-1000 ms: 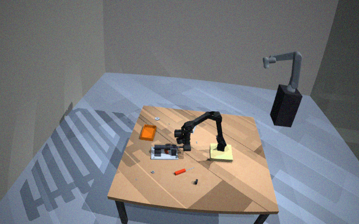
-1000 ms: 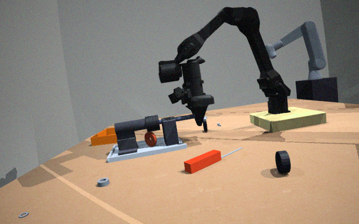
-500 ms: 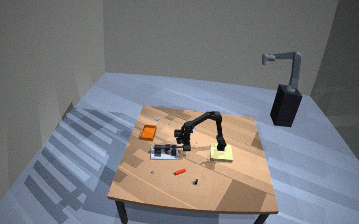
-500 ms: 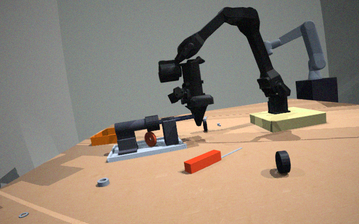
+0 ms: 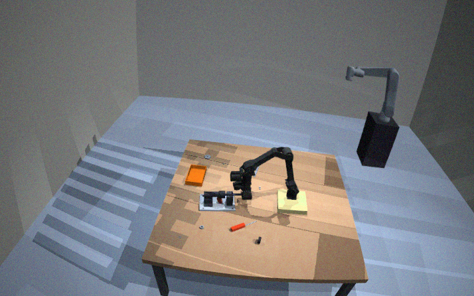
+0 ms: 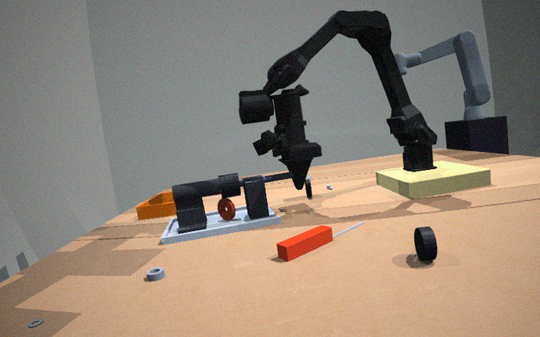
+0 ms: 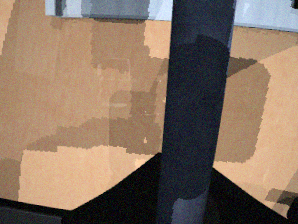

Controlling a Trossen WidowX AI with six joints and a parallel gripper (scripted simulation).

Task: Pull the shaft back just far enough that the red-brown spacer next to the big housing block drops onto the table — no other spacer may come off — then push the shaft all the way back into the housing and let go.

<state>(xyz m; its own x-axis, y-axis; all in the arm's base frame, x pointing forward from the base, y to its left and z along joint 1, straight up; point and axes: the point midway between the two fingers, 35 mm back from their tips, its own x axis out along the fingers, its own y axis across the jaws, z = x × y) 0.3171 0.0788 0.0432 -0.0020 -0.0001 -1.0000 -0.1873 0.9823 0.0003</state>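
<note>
Right now the shaft is 80 mm ahead of my gripper tip, 10 mm to the left of it and 30 mm above it. The rest, counted from my gripper tip: orange tray: 370 mm ahead, 210 mm to the right, 40 mm below; red-brown spacer: 160 mm ahead, 30 mm to the left, 20 mm below; dark spacer: 150 mm ahead, 30 mm to the left, 30 mm above.
</note>
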